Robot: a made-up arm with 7 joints.
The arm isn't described. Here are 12 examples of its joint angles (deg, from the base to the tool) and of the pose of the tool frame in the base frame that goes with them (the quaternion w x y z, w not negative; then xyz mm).
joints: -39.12 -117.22 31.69 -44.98 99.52 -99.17 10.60
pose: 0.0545 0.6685 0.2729 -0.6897 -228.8 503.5 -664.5
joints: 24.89 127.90 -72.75 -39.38 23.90 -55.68 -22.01
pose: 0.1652 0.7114 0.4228 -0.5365 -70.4 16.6 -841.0
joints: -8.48 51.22 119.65 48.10 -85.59 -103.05 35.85
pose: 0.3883 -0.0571 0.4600 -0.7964 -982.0 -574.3 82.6
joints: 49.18 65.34 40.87 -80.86 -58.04 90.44 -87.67
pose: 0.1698 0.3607 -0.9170 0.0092 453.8 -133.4 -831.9
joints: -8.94 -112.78 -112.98 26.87 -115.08 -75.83 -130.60
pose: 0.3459 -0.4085 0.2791 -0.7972 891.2 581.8 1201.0
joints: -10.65 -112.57 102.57 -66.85 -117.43 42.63 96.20
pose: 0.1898 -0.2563 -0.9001 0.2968 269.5 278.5 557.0
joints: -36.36 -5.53 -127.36 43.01 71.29 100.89 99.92
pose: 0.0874 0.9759 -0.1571 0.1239 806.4 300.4 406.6
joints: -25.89 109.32 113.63 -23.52 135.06 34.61 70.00
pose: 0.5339 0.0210 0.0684 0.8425 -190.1 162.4 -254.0
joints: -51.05 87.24 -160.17 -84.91 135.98 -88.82 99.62
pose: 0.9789 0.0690 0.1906 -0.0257 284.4 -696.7 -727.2
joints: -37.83 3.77 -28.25 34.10 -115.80 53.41 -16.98
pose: 0.1219 0.6876 0.4173 -0.5815 132.6 -652.2 -628.9
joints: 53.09 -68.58 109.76 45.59 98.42 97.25 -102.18
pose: 0.6178 0.0215 0.7508 -0.2327 407.2 -609.8 633.4
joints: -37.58 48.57 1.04 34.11 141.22 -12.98 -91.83
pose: 0.0541 -0.6915 0.3384 0.6359 -355.9 346.1 -85.8
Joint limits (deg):
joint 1: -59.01..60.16
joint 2: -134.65..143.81
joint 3: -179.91..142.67
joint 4: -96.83..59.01
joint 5: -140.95..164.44
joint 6: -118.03..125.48
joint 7: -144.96..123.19
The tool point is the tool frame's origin. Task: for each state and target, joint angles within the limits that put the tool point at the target. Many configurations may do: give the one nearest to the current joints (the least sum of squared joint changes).
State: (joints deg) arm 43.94 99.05 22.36 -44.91 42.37 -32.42 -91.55
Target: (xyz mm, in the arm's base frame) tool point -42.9 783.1 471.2
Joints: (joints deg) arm 48.44 90.15 34.80 -48.55 51.30 -18.54 -79.35
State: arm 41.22 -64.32 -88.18 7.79 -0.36 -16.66 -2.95
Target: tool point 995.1 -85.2 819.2
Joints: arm 30.52 -94.49 -82.68 28.85 6.20 -28.73 -19.31
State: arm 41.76 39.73 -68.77 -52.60 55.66 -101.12 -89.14
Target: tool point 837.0 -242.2 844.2
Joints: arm 20.47 24.16 -39.95 -13.77 87.08 -88.48 -78.94
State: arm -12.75 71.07 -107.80 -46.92 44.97 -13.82 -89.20
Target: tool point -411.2 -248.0 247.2
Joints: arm 17.85 67.48 -119.69 -73.45 3.09 15.98 -45.17
